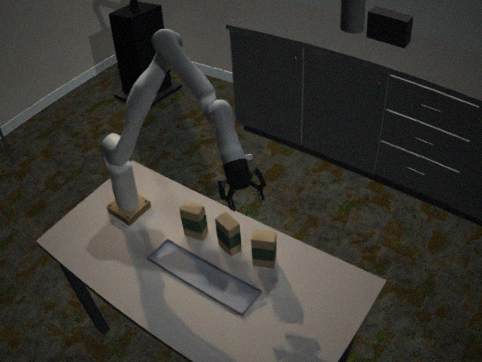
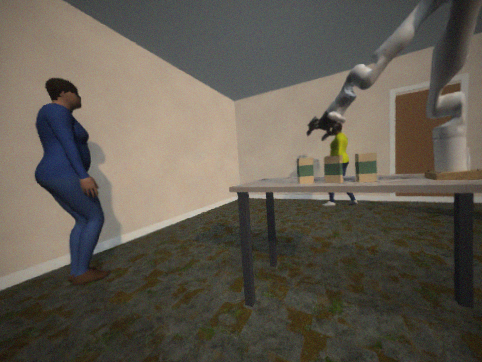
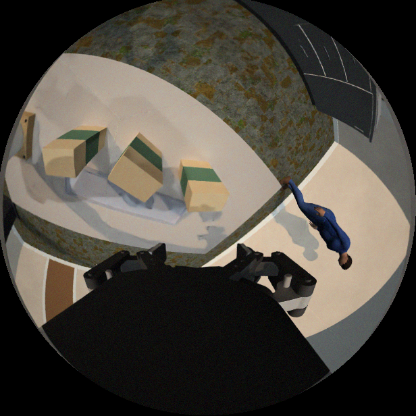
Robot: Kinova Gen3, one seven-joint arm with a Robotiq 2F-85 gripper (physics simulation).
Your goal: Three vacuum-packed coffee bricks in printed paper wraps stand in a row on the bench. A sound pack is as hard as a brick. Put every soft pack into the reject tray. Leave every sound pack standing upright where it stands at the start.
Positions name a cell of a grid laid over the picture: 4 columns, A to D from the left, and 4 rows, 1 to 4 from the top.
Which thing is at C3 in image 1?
A coffee pack.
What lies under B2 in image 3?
A coffee pack.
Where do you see a coffee pack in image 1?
B3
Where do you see a coffee pack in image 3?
A2
